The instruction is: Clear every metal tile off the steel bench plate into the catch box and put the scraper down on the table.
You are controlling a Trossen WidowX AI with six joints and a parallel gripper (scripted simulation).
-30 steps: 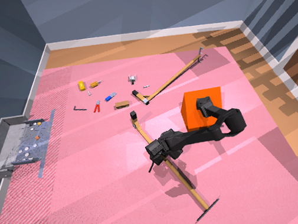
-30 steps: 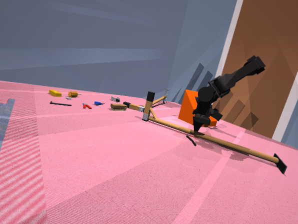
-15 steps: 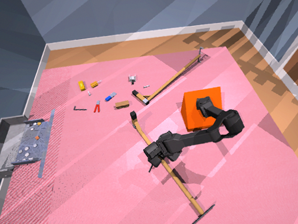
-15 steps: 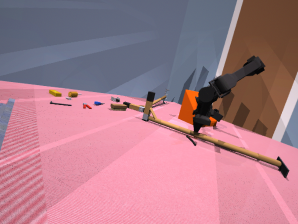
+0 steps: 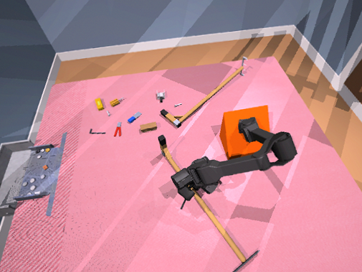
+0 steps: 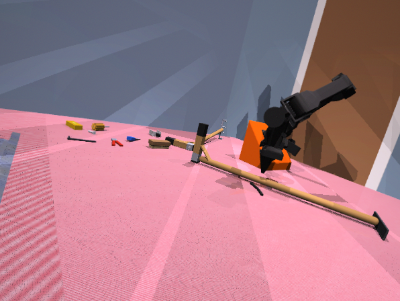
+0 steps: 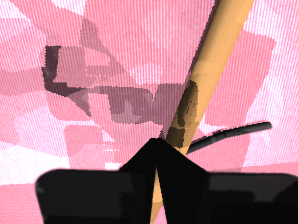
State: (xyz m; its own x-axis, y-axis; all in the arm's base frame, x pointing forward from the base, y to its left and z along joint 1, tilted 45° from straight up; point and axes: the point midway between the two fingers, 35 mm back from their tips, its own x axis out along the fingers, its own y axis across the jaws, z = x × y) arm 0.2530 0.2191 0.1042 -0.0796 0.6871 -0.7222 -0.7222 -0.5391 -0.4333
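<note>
Right now my gripper tip is 50 mm to the right of the long scraper and 20 mm below it. From my gripper tip the other things lie so: wooden block (210 mm ahead, 370 mm to the right, 20 mm below); black strip (60 mm ahead, 40 mm to the left, 30 mm below); blue tool (290 mm ahead, 460 mm to the right, 30 mm below).
</note>
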